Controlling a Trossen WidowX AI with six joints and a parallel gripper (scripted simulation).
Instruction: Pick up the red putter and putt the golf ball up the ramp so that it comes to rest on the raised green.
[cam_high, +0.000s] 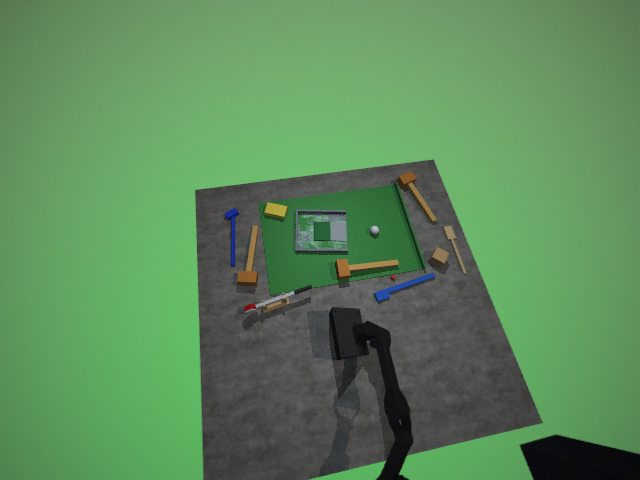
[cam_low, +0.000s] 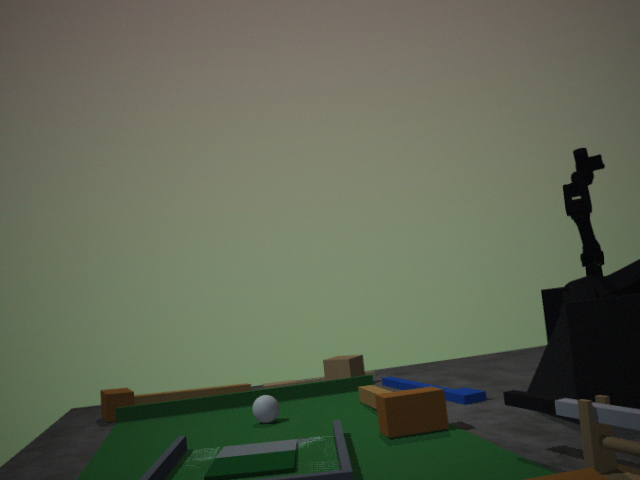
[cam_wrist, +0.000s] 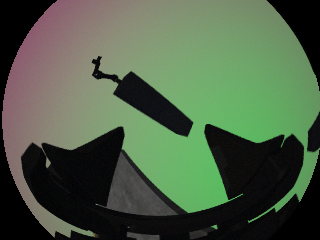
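Right now the red putter is 84 cm ahead of my gripper tip, 38 cm to the left of it and 13 cm below it. From my gripper tip the other things lie so: tan block 89 cm ahead, 38 cm to the right, 15 cm below; wooden rack 84 cm ahead, 40 cm to the left, 15 cm below; wooden paddle 95 cm ahead, 50 cm to the right, 18 cm below.
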